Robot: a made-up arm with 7 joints. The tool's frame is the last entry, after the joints.
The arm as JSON. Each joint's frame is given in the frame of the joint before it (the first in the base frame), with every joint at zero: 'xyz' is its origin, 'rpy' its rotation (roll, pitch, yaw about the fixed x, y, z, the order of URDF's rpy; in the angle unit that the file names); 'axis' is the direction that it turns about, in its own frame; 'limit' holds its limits. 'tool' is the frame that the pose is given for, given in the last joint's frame.
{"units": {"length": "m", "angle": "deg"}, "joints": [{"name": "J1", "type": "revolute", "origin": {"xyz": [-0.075, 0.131, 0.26], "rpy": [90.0, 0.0, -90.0]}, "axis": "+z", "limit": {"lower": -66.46, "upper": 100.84}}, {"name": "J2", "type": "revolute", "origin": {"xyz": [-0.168, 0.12, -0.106], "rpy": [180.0, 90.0, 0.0]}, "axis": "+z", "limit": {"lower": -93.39, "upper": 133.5}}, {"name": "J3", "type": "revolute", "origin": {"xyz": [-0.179, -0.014, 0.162], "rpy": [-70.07, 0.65, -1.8]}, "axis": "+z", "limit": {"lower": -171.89, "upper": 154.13}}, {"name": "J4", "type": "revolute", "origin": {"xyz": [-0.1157, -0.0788, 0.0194], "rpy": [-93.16, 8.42, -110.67]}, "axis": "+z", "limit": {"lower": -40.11, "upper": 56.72}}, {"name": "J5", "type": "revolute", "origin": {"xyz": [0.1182, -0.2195, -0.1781], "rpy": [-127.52, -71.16, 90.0]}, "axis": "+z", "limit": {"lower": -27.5, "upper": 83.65}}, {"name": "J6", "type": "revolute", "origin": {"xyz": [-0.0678, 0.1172, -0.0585], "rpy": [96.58, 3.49, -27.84]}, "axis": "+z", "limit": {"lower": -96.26, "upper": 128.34}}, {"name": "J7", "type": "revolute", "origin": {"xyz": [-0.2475, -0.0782, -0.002], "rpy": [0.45, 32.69, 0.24]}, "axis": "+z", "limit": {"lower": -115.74, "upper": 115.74}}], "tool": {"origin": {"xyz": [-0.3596, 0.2, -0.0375], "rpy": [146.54, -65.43, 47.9]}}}
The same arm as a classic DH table. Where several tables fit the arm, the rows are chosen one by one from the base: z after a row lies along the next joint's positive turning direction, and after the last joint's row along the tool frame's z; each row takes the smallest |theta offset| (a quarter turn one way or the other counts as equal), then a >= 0, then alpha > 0; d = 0 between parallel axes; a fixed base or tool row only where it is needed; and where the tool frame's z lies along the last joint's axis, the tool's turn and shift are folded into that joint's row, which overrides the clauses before.
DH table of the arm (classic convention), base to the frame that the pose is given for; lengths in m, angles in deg. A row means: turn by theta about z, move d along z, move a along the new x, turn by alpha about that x. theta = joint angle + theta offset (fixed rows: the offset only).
base (fixed): d 0.2600; theta0 90.00; a 0.1310; alpha -90.00
J1: d -0.0310; theta0 -90.00; a 0.1200; alpha -90.00
J2: d 0.3374; theta0 87.96; a -0.1784; alpha -70.07
J3: d -0.0067; theta0 70.48; a -0.1139; alpha 93.13
J4: d -0.3046; theta0 62.43; a 0.1081; alpha 101.34
J5: d -0.2958; theta0 76.90; a -0.1152; alpha 96.57
J6: d 0.3107; theta0 85.89; a -0.0808; alpha 32.69
J7: d -0.6091; theta0 12.59; a 0.2698; alpha 110.30
tool (fixed): d -0.3312; theta0 75.85; a 0.0000; alpha 0.00
Joint limits (deg, base to tool): -66.46..100.84 -93.39..133.50 -171.89..154.13 -40.11..56.72 -27.50..83.65 -96.26..128.34 -115.74..115.74

